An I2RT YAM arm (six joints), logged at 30 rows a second.
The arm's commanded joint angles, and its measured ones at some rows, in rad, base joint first. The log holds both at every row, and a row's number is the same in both.
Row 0, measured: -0.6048, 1.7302, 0.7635, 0.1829, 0.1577, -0.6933
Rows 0 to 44, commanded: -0.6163, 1.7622, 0.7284, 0.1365, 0.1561, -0.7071; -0.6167, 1.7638, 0.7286, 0.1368, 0.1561, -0.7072; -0.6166, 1.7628, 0.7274, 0.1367, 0.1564, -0.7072; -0.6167, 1.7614, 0.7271, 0.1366, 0.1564, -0.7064; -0.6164, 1.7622, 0.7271, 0.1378, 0.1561, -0.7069; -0.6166, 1.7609, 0.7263, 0.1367, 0.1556, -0.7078; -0.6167, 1.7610, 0.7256, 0.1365, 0.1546, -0.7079; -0.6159, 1.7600, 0.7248, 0.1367, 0.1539, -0.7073; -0.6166, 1.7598, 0.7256, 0.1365, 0.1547, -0.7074; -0.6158, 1.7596, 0.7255, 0.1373, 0.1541, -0.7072; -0.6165, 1.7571, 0.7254, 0.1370, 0.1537, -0.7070; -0.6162, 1.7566, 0.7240, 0.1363, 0.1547, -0.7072; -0.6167, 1.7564, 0.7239, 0.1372, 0.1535, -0.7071; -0.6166, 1.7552, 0.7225, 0.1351, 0.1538, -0.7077; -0.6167, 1.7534, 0.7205, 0.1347, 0.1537, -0.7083; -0.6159, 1.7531, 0.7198, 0.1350, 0.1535, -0.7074; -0.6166, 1.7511, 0.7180, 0.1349, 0.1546, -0.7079; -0.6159, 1.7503, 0.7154, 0.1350, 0.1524, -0.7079; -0.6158, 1.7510, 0.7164, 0.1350, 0.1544, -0.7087; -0.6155, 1.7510, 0.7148, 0.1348, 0.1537, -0.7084; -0.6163, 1.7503, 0.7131, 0.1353, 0.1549, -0.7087; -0.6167, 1.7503, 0.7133, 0.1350, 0.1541, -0.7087; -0.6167, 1.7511, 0.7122, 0.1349, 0.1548, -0.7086; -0.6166, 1.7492, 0.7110, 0.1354, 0.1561, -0.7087; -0.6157, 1.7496, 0.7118, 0.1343, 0.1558, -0.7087; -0.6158, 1.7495, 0.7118, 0.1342, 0.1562, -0.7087; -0.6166, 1.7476, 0.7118, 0.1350, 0.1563, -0.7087; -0.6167, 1.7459, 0.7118, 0.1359, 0.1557, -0.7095; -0.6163, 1.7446, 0.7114, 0.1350, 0.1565, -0.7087; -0.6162, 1.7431, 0.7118, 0.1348, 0.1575, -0.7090; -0.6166, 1.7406, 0.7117, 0.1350, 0.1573, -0.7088; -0.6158, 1.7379, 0.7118, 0.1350, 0.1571, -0.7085; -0.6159, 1.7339, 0.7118, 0.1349, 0.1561, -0.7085; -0.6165, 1.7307, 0.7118, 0.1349, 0.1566, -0.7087; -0.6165, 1.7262, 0.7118, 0.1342, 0.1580, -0.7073; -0.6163, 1.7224, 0.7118, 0.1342, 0.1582, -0.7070; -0.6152, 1.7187, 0.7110, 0.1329, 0.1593, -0.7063; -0.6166, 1.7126, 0.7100, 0.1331, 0.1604, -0.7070; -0.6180, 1.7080, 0.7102, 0.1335, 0.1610, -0.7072; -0.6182, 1.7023, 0.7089, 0.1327, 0.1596, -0.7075; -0.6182, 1.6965, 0.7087, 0.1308, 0.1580, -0.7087; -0.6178, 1.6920, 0.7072, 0.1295, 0.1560, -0.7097; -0.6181, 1.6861, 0.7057, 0.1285, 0.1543, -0.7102; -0.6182, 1.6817, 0.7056, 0.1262, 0.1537, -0.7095; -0.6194, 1.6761, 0.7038, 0.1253, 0.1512, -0.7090
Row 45, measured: -0.6067, 1.6932, 0.7303, 0.1898, 0.1528, -0.6930
